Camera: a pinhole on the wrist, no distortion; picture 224 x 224 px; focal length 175.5 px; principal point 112.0 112.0 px. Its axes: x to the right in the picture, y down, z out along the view. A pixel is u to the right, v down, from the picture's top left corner.
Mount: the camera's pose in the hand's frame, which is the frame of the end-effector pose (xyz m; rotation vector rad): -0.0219 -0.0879 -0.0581 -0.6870 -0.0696 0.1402
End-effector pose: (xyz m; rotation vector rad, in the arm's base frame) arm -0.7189 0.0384 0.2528 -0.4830 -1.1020 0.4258
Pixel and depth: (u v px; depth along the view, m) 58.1 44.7 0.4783
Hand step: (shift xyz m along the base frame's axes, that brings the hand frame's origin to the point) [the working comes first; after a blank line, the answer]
In the camera's frame: -0.1469 -0.1834 0.4783

-0.4720 -0.0029 -0.0187
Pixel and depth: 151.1 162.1 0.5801
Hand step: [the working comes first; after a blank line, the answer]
In the camera's frame: 0.1292 0.1656 0.5801

-0.2895 0.4043 -0.1154
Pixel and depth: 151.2 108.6 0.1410
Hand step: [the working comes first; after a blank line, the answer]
In the camera's frame: 0.0315 -0.0027 0.1410

-0.0511 0.0076 0.0133
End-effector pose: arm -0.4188 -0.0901 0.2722 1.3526 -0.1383 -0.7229
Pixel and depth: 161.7 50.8 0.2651
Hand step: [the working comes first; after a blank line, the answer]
In the camera's frame: 0.0751 -0.0924 0.2651

-0.0680 -0.1901 0.0578
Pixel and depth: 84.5 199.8 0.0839
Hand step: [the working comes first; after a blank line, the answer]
In the camera's frame: -0.0131 0.0420 0.0839

-0.0299 0.0433 0.0053
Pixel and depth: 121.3 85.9 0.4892
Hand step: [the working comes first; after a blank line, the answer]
In the camera's frame: 0.0259 -0.0728 0.4892

-0.1465 -0.2767 0.2562
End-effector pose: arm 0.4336 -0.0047 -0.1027 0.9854 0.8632 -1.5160
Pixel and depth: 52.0 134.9 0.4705
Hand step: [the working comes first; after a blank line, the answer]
In the camera's frame: -0.1609 0.0614 0.4705

0.2089 -0.1824 0.3195
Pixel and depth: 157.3 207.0 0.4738
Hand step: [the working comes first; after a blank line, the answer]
In the camera's frame: 0.1223 0.2565 0.4738

0.3969 -0.2067 0.0327
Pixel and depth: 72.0 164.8 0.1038
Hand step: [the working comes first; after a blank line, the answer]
In the camera's frame: -0.0237 0.0312 0.1038

0.0018 0.0221 0.0559
